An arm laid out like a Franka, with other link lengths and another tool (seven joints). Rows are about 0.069 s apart.
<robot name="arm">
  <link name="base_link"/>
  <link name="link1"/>
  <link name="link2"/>
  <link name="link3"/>
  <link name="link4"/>
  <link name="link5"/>
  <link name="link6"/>
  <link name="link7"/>
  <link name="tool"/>
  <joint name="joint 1" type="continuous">
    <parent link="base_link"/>
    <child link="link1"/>
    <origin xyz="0 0 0.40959" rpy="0 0 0"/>
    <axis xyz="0 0 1"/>
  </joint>
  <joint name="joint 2" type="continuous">
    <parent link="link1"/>
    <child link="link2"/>
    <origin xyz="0 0 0" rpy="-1.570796 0 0"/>
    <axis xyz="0 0 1"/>
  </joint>
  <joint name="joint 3" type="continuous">
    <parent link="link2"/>
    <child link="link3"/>
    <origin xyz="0 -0.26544 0" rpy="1.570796 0 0"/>
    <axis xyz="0 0 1"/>
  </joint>
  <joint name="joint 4" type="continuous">
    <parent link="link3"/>
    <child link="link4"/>
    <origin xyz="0.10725 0 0" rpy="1.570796 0 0"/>
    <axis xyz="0 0 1"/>
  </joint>
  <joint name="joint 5" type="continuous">
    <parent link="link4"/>
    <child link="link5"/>
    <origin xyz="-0.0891 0.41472 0" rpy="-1.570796 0 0"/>
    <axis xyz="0 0 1"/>
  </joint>
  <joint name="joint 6" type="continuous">
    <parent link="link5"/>
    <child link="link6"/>
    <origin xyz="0 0 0" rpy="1.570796 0 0"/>
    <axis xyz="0 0 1"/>
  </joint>
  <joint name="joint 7" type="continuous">
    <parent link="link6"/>
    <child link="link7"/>
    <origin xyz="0.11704 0 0" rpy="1.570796 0 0"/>
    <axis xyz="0 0 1"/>
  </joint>
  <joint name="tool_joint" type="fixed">
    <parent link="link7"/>
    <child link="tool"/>
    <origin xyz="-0.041 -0.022 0.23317" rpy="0 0.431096 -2.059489"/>
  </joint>
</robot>
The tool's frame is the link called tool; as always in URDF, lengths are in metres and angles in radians. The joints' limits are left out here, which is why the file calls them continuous.
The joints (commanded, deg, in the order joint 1, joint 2, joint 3, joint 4, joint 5, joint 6, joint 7), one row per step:
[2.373, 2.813, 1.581, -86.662, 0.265, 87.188, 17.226]
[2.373, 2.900, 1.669, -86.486, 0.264, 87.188, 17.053]
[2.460, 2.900, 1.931, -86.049, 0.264, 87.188, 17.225]
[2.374, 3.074, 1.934, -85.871, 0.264, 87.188, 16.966]
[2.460, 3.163, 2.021, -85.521, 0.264, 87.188, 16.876]
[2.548, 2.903, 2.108, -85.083, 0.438, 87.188, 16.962]
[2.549, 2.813, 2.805, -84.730, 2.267, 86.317, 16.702]
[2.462, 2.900, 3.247, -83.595, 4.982, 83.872, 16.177]
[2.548, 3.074, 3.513, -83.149, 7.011, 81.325, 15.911]
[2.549, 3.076, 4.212, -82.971, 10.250, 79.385, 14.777]
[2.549, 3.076, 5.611, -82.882, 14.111, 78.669, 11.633]
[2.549, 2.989, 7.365, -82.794, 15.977, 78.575, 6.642]
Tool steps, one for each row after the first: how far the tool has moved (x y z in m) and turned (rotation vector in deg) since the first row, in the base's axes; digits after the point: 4 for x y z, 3 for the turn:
[0.0004, 0.0008, 0.0006, 0.019, -0.089, 0.260]
[0.0011, 0.0047, 0.0043, 0.057, -0.524, 0.437]
[0.0019, 0.0037, 0.0040, 0.073, -0.528, 0.612]
[0.0026, 0.0055, 0.0061, 0.103, -0.789, 0.874]
[0.0028, 0.0082, 0.0127, 0.321, -1.472, 0.967]
[-0.0021, 0.0226, 0.0167, 2.157, -0.904, 1.991]
[-0.0117, 0.0365, 0.0245, 4.798, 0.687, 3.117]
[-0.0227, 0.0475, 0.0255, 6.667, 3.108, 4.043]
[-0.0344, 0.0663, 0.0288, 9.841, 5.063, 6.345]
[-0.0448, 0.0929, 0.0344, 13.925, 5.744, 11.355]
[-0.0539, 0.1134, 0.0386, 16.262, 5.326, 18.274]

